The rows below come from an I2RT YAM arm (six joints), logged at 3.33 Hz.
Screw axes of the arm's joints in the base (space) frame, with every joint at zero. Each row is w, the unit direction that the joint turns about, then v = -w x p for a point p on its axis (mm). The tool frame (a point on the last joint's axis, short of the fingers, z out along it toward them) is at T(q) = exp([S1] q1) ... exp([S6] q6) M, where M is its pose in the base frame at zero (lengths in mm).
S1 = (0, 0, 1, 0, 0, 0)
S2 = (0, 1, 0, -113.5, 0, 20)
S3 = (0, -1, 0, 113.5, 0, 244)
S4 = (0, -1, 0, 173.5, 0, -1)
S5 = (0, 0, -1, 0, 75, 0)
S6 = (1, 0, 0, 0, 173.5, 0)
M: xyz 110.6 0 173.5 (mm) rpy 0 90 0 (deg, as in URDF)
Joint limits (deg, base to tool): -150..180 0..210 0..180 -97..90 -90..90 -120..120
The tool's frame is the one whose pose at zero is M.
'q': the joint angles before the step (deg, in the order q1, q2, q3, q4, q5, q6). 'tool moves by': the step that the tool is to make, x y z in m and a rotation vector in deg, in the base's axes. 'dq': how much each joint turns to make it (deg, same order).
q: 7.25, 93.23, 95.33, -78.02, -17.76, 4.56
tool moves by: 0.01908, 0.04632, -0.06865, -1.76, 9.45, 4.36
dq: 7.58, 7.78, -6.36, 5.53, 0.46, 3.32
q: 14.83, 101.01, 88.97, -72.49, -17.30, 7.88
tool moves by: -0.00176, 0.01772, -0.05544, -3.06, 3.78, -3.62
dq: 3.24, 2.78, -9.07, 9.29, 2.36, 6.97
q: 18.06, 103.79, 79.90, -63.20, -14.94, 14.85
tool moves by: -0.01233, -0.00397, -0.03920, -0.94, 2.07, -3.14
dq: 0.05, 0.00, -9.18, 7.75, 0.37, 3.28
